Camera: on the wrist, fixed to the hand. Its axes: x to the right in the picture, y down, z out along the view.
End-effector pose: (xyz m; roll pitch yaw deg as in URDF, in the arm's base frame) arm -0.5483 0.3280 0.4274 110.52 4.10 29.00
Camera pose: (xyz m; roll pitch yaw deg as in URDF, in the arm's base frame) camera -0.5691 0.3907 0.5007 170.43 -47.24 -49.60
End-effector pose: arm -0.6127 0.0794 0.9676 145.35 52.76 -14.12
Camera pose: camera -0.5305 0.0701 1.0213 127.82 -4.23 -90.70
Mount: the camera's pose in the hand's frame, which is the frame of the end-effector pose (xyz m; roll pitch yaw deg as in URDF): 0.0069 0.0465 -0.0867 3.44 -21.30 84.99
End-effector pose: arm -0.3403 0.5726 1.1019 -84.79 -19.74 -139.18
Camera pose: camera -0.4127 0.6185 1.0532 -42.27 54.24 -89.43
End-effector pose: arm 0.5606 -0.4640 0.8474 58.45 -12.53 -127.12
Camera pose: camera 0.6341 -0.5296 0.8433 -37.06 -77.24 0.03
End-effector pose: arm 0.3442 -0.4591 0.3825 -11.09 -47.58 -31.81
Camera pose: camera 0.4224 -0.4735 0.3242 -45.95 -10.38 62.65
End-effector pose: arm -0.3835 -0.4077 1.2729 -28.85 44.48 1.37
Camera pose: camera -0.4475 -0.4103 1.1979 45.93 8.60 93.27
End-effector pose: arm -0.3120 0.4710 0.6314 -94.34 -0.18 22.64
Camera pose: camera -0.2709 0.3907 0.5916 -13.83 72.31 96.52
